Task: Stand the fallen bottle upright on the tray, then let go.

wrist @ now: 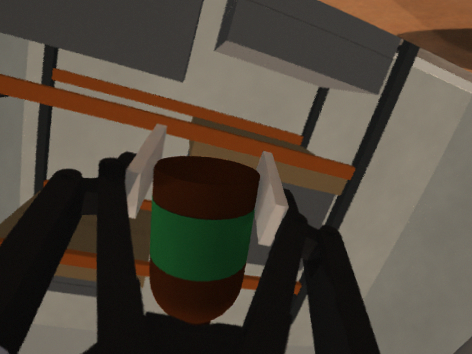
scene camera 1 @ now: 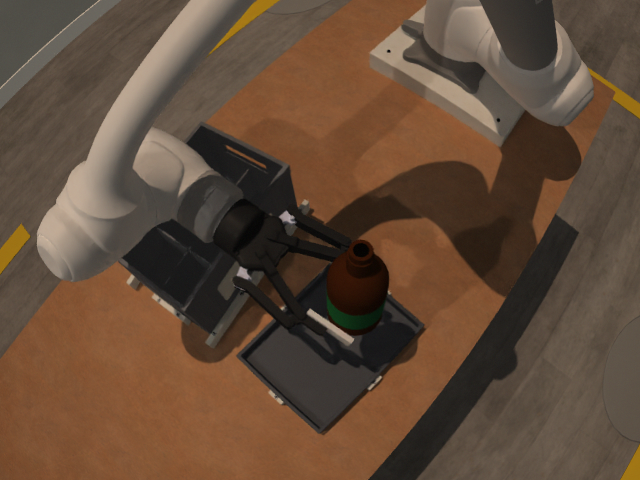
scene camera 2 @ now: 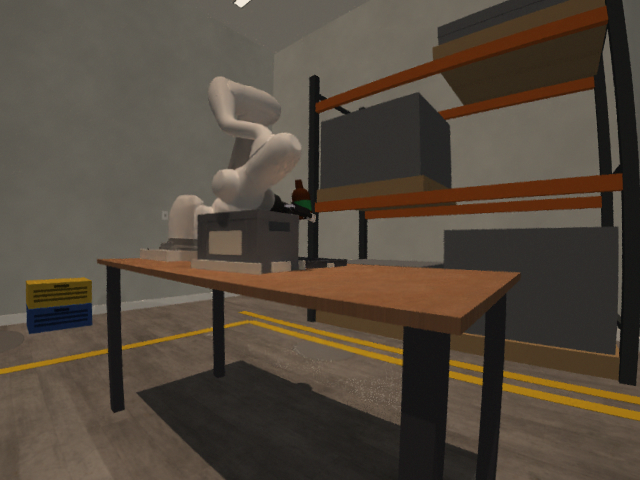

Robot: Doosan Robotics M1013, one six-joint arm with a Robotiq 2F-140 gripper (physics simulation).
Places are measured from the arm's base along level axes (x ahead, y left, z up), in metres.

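Pixels of known places: gripper, fingertip midpoint: [wrist: 211,156] [scene camera 2: 306,219]; arm's base, link origin: [scene camera 1: 452,53] [scene camera 2: 184,250].
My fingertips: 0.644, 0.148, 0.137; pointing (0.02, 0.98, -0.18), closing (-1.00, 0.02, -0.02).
Note:
Ahead of a thing's pixels: the offset from my fingertips to its middle, as dx, dy, dz. Level surfaces: height alone.
The brown bottle {-0.011, -0.024, +0.080} [scene camera 1: 357,279] [scene camera 2: 300,195] [wrist: 200,245] with a green band is off the tray, its neck up and leaning slightly in scene camera 2. My gripper [scene camera 1: 356,311] [scene camera 2: 306,212] [wrist: 211,156] is shut on its lower part, with a pale pad on each side; in scene camera 1 the bottle hides the far pad. In the wrist view the bottle's base shows between the pads. The dark tray {+0.032, -0.046, -0.170} [scene camera 1: 310,384] [scene camera 2: 336,262] lies on the table below the bottle, with a gap between them in scene camera 2.
A dark grey crate {-0.003, -0.316, -0.095} [scene camera 1: 206,307] [scene camera 2: 273,240] stands beside the tray, under my wrist and forearm. The arm's pale base plate [scene camera 1: 439,98] [scene camera 2: 155,254] is on the table {dz -0.183} [scene camera 1: 103,392] [scene camera 2: 361,289] farther back. A storage rack [scene camera 2: 313,144] with large grey boxes stands beyond the table.

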